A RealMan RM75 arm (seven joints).
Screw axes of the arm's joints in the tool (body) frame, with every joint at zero. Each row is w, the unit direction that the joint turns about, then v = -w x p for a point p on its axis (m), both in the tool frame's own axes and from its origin. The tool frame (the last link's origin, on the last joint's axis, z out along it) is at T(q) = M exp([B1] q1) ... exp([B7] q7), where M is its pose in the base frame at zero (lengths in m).
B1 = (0, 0, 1, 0, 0, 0)
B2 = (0, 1, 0, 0.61, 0, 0)
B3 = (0, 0, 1, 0, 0, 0)
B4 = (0, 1, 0, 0.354, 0, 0)
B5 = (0, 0, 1, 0, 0, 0)
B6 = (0, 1, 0, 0.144, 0, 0)
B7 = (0, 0, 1, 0, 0, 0)
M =
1 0 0 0
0 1 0 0
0 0 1 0.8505
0 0 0 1
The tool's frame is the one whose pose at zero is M.
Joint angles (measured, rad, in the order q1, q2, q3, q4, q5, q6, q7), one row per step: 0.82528, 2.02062, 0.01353, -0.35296, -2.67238, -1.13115, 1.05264; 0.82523, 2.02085, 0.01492, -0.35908, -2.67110, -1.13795, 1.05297; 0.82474, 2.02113, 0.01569, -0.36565, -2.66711, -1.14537, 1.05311; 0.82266, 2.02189, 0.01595, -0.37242, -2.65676, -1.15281, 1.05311; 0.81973, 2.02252, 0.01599, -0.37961, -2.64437, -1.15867, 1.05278; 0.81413, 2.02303, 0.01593, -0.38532, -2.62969, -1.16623, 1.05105; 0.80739, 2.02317, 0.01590, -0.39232, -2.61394, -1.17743, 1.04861; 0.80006, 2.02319, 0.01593, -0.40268, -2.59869, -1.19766, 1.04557; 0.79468, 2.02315, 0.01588, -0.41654, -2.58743, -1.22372, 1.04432; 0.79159, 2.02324, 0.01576, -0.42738, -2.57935, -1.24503, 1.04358; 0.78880, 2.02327, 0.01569, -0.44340, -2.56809, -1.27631, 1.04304; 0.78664, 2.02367, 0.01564, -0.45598, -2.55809, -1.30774, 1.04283; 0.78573, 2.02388, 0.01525, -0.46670, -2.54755, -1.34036, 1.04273; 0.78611, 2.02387, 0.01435, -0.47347, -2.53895, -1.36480, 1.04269
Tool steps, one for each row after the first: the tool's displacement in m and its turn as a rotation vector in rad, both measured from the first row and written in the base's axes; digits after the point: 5 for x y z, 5 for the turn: -0.00027, 0.00017, 0.00134, 0.00179, 0.00233, 0.00201; -0.00063, 0.00039, 0.00288, 0.00497, 0.00622, 0.00408; -0.00094, 0.00059, 0.00461, 0.01199, 0.01448, 0.00447; -0.00085, 0.00088, 0.00671, 0.02172, 0.02245, 0.00361; -0.00018, 0.00033, 0.00859, 0.03116, 0.03315, 0.00208; 0.00061, -0.00057, 0.01095, 0.04055, 0.04524, 0.00191; 0.00097, -0.00208, 0.01388, 0.04691, 0.05974, 0.00645; 0.00048, -0.00353, 0.01728, 0.04936, 0.07332, 0.01507; -0.00043, -0.00454, 0.01982, 0.05003, 0.08405, 0.02353; -0.00242, -0.00562, 0.02361, 0.05067, 0.09937, 0.03764; -0.00495, -0.00705, 0.02630, 0.04760, 0.11660, 0.05245; -0.00829, -0.00839, 0.02866, 0.04272, 0.13577, 0.06951; -0.01136, -0.00918, 0.03026, 0.03833, 0.15091, 0.08381
